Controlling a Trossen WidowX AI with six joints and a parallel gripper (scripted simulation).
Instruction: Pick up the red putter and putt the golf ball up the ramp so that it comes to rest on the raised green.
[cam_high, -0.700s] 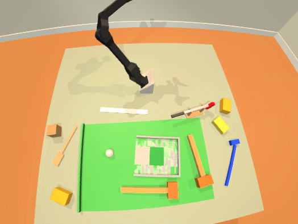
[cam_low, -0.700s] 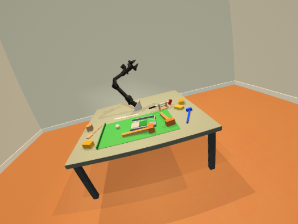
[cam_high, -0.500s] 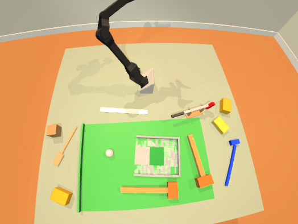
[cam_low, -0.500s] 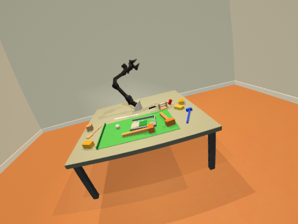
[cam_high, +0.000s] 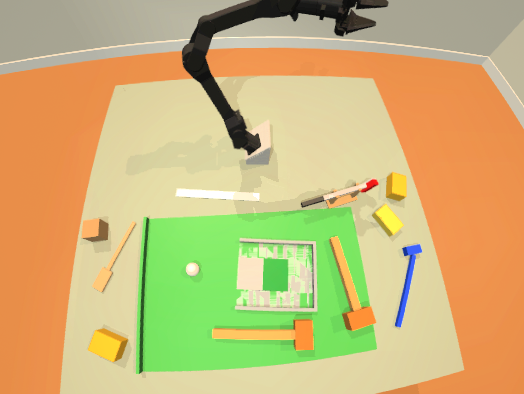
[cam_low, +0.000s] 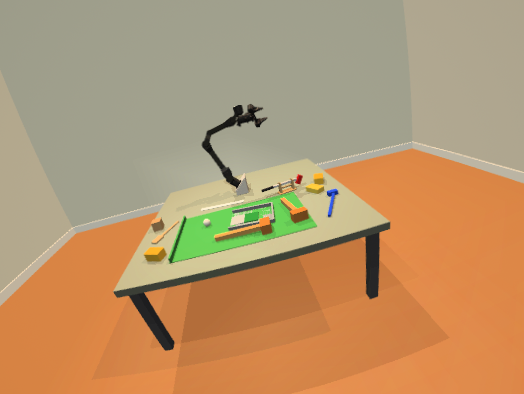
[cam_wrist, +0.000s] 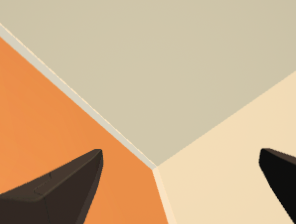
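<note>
My gripper tip is 510 mm above the white strip, 460 mm to the left of it and 190 mm short of it. From my gripper tip the other things lie so: small wooden stand 470 mm below, 270 mm ahead, 20 mm to the right; then blue hammer 610 mm ahead, 490 mm below, 130 mm to the left; then white golf ball 560 mm to the right, 480 mm below, 440 mm ahead.
</note>
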